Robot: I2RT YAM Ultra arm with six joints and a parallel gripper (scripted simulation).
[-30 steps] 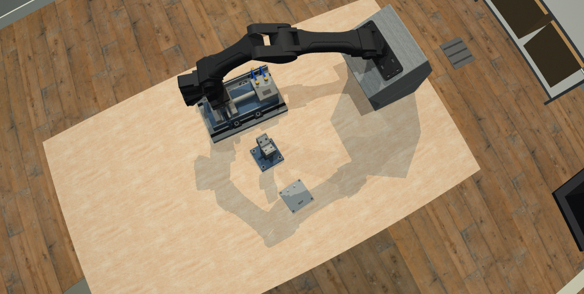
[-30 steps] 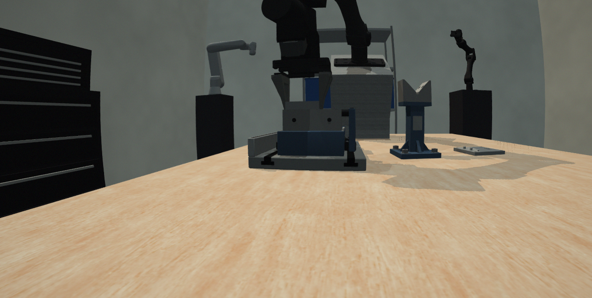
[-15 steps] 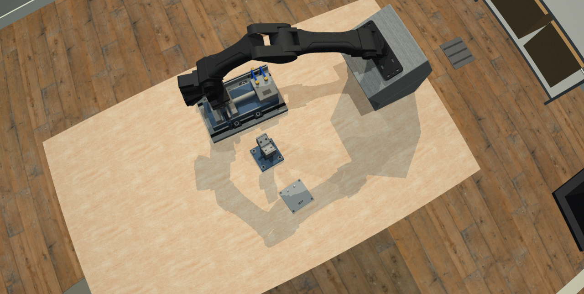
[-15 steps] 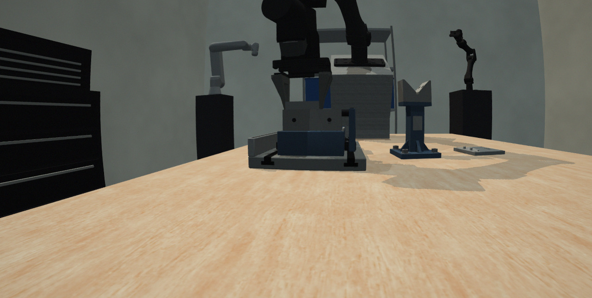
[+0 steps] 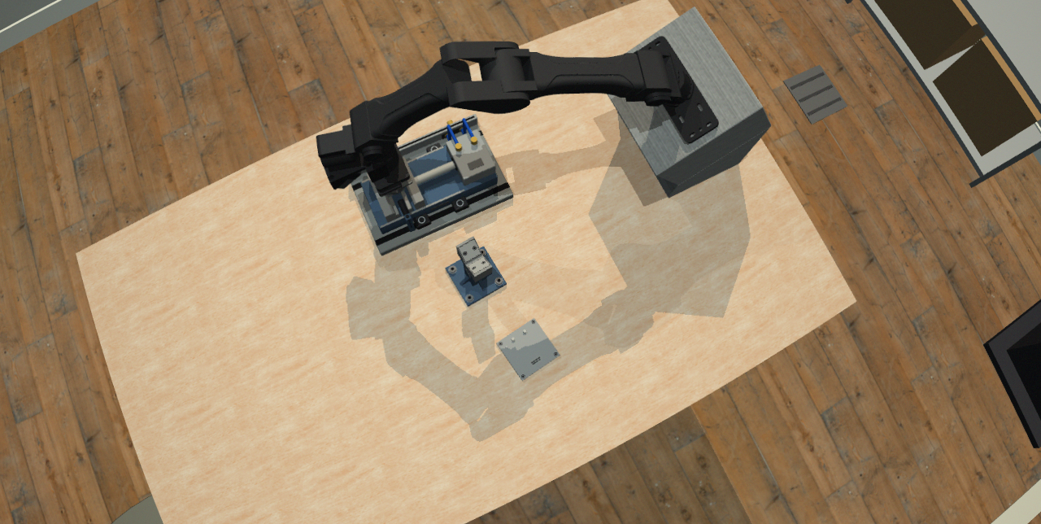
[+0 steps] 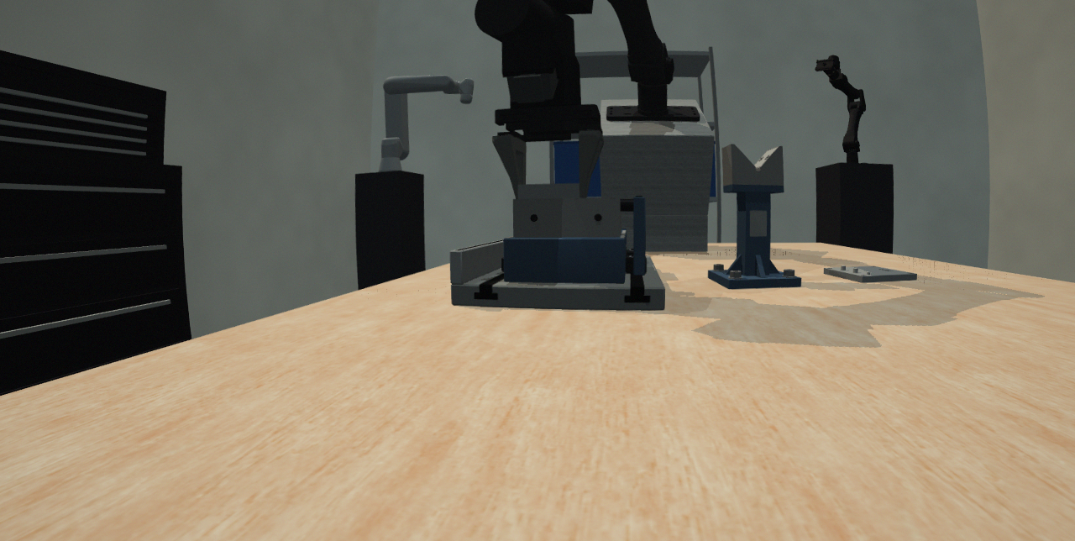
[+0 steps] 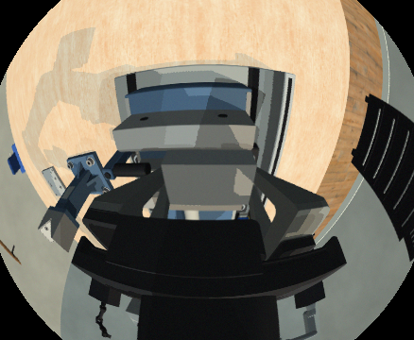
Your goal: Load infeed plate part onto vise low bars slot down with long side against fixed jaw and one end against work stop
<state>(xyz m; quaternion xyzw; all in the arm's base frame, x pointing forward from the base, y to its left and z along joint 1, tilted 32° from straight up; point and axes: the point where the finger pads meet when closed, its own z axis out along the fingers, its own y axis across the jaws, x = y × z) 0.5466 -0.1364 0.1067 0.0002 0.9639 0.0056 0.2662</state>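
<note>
Right now the part is 1 cm below my hand. Also, from my hand: work stop rod 7 cm to the left, 1 cm below; then fixed jaw 3 cm ahead, 2 cm to the left, 2 cm below; then vise 7 cm behind, 6 cm below, 2 cm to the left.
</note>
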